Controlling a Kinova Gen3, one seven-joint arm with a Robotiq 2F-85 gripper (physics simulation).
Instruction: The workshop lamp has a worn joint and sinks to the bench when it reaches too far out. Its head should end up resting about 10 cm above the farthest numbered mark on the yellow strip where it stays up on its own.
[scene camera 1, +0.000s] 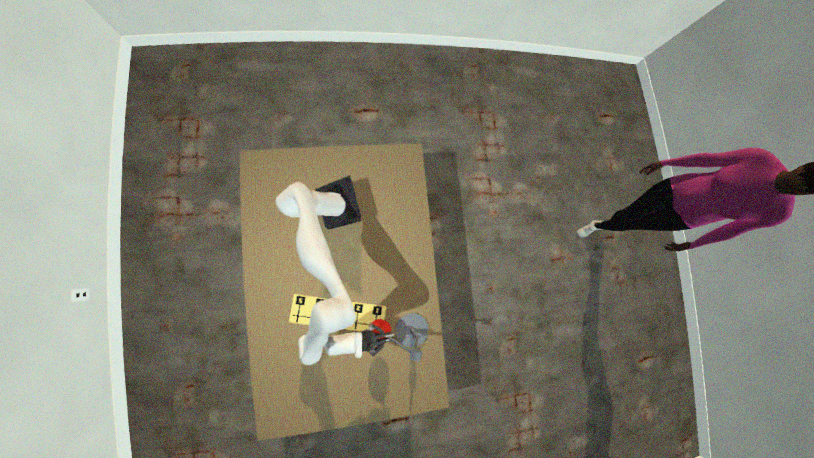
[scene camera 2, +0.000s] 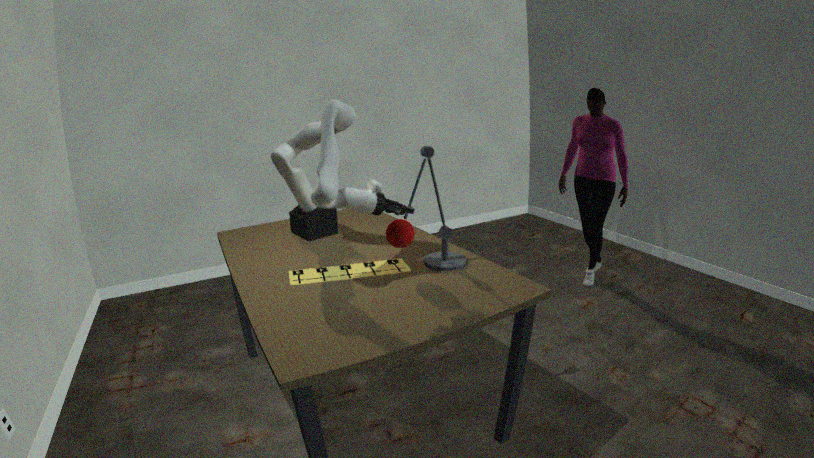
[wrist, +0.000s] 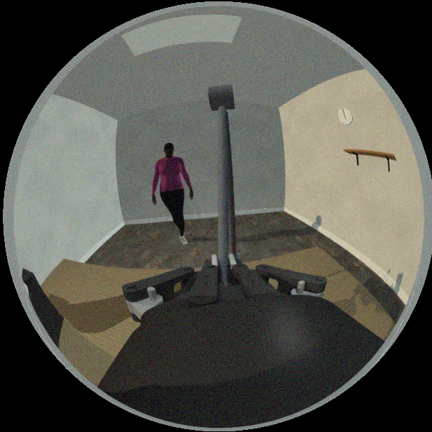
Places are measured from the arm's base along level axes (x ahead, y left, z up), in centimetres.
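Where they show: gripper, fingertip midpoint: (scene camera 1: 393, 336) (scene camera 2: 412, 210); arm's base at its link origin: (scene camera 1: 335, 205) (scene camera 2: 311, 206).
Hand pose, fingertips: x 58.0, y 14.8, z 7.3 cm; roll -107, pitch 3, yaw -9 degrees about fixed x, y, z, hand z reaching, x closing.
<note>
Each offset is from my fingertips to the top centre of the thing. "spot": to the spot under its first point. Level surfaces: height alone.
The lamp's grey round base {spot: dy +9.5, dx -0.1, dz -19.4 cm} (scene camera 1: 407, 321) (scene camera 2: 445, 261) stands on the table beyond the strip's mark 1 end. Two grey rods meet at a high elbow joint {spot: dy +4.8, dx +1.7, dz +22.4 cm} (scene camera 1: 416, 355) (scene camera 2: 426, 151) (wrist: 221, 97). The red ball head {spot: dy -3.8, dx -4.0, dz -3.7 cm} (scene camera 1: 381, 326) (scene camera 2: 400, 233) hangs in the air near mark 1. The yellow strip {dy -21.9, dx -9.5, dz -20.6 cm} (scene camera 1: 306, 307) (scene camera 2: 335, 271) lies flat, with mark 5 farthest from the base; the arm covers its middle in scene camera 1. My gripper (scene camera 1: 389, 337) (scene camera 2: 410, 210) (wrist: 221, 262) is shut on the lamp's outer rod, a little above the head. The head does not show in the wrist view.
The wooden table {dz -20.7 cm} (scene camera 1: 273, 398) (scene camera 2: 318, 353) carries my arm's black base (scene camera 1: 351, 199) (scene camera 2: 314, 222) at the back. The lamp base stands near the table's right edge. A person in a pink top (scene camera 1: 734, 190) (scene camera 2: 596, 148) (wrist: 171, 174) stands on the floor beyond that edge.
</note>
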